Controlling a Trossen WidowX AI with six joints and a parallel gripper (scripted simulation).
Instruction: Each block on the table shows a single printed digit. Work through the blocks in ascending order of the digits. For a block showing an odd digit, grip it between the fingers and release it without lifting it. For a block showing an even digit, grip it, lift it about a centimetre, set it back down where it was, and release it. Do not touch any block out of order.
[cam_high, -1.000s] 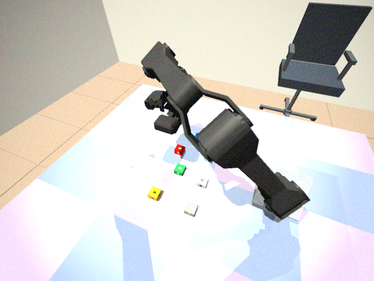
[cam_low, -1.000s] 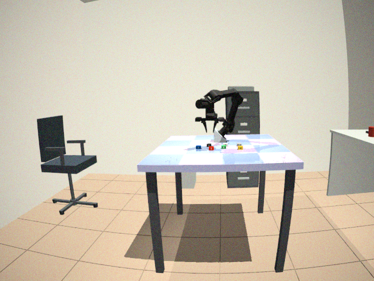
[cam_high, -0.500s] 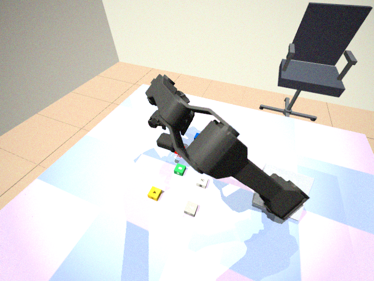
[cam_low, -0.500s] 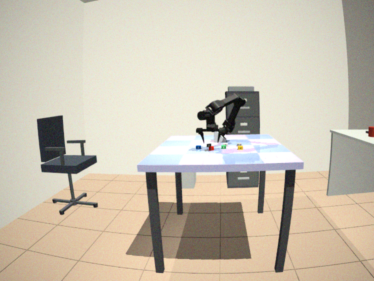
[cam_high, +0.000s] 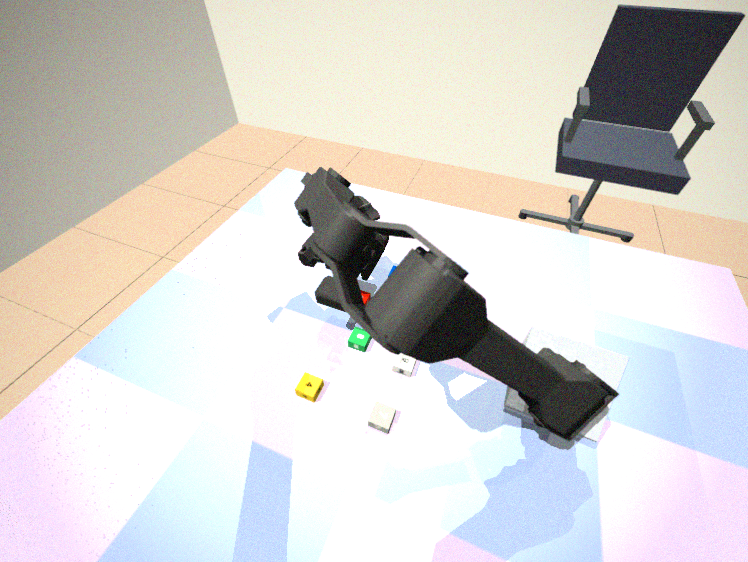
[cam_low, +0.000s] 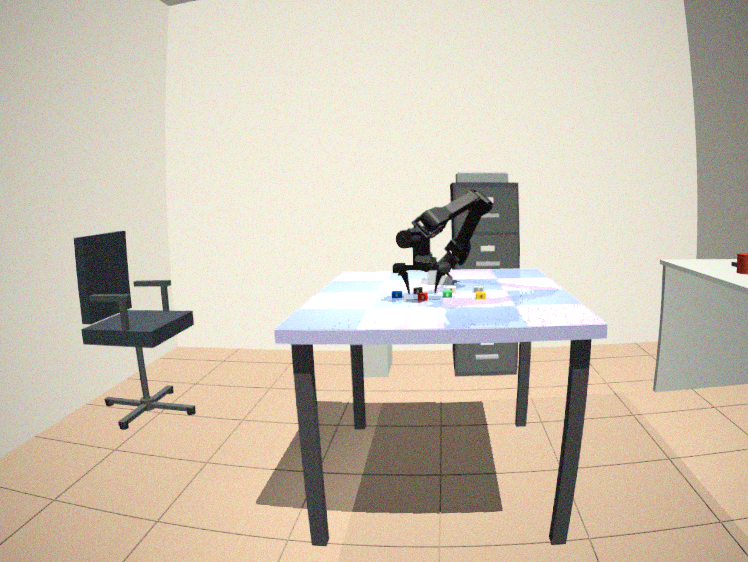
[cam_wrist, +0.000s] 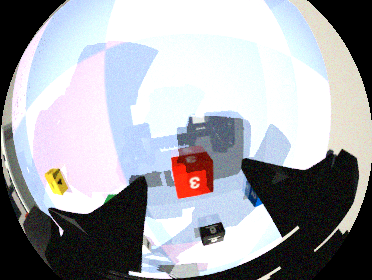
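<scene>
My gripper tip is now 10 mm past the red block and 10 mm above it. The rest, counted from my gripper tip: green block (30 mm behind, 90 mm to the left, 10 mm below); black block (120 mm behind, 10 mm below); blue block (60 mm behind, 80 mm to the right, 10 mm below).
</scene>
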